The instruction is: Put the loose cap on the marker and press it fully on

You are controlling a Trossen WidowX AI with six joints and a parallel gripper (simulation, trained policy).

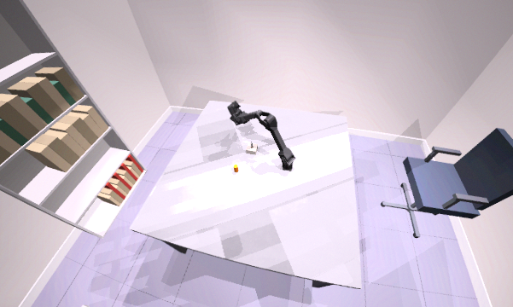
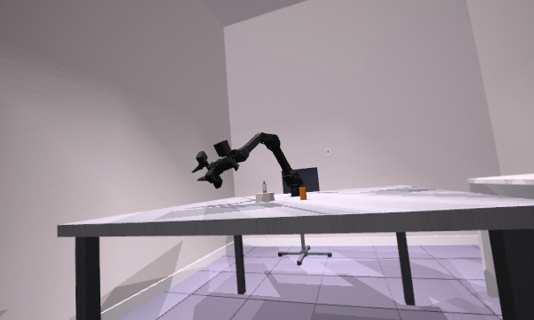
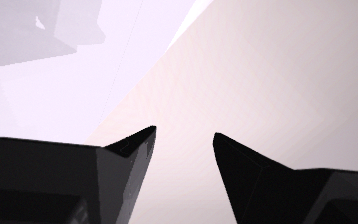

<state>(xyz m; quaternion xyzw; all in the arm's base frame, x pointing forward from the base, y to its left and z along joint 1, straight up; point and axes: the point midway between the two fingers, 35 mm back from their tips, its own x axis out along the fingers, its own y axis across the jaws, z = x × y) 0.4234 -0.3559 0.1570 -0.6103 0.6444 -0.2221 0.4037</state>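
Right now my gripper tip is 490 mm to the right of the orange cap, 120 mm above it and 90 mm past it. Also, from my gripper tip: holder block (290 mm to the left, 150 mm behind, 130 mm below).
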